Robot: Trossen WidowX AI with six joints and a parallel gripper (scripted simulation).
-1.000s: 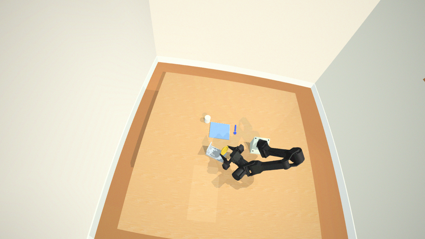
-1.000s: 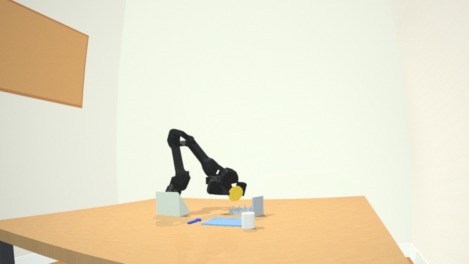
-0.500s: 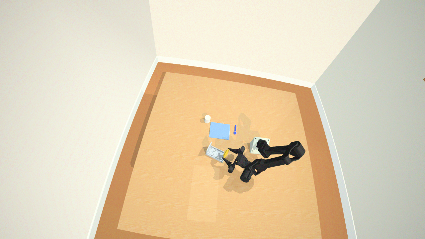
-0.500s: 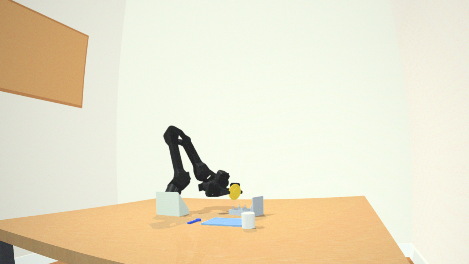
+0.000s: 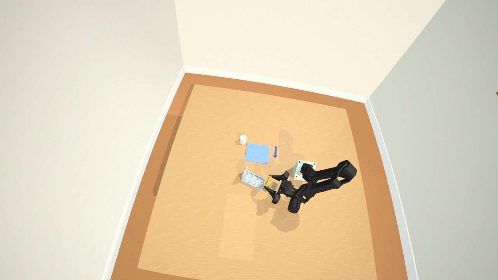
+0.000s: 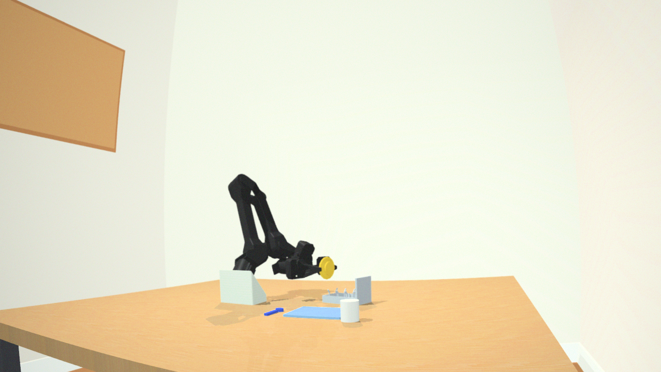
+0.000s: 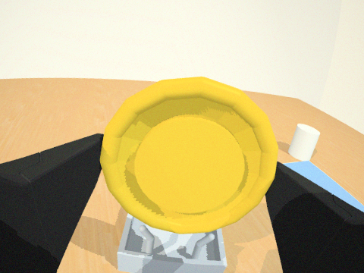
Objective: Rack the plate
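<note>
The grey dish rack is 6 cm ahead of my gripper tip, 2 cm to the right of it and 8 cm below it. Round my gripper tip: yellow plate: 1 cm behind; then blue utensil: 4 cm behind, 24 cm to the right, 10 cm below; then white cup: 18 cm ahead, 27 cm to the right, 8 cm below.
</note>
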